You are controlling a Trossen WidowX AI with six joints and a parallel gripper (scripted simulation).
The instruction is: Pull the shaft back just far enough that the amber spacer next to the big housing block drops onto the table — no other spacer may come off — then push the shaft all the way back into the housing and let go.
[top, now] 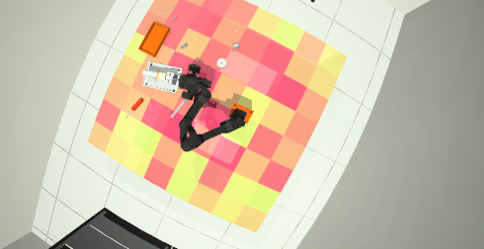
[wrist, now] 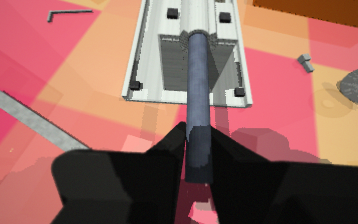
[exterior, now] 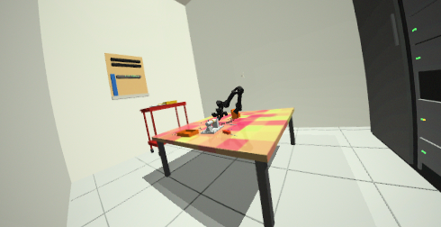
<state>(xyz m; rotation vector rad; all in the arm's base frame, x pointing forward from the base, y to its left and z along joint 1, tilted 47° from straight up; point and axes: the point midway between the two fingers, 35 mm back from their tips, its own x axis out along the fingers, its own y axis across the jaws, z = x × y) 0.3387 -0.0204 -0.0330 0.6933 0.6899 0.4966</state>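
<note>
The dark blue-grey shaft lies 6 cm ahead of my gripper tip, 2 cm above it and 1 cm to the left of it. Round my gripper tip: amber spacer: 14 cm ahead, 3 cm to the left, 2 cm above; then cream spacer: 10 cm ahead, 2 cm to the left, 2 cm above; then grey flat bar: 15 cm to the left, 5 cm below, 2 cm behind.
</note>
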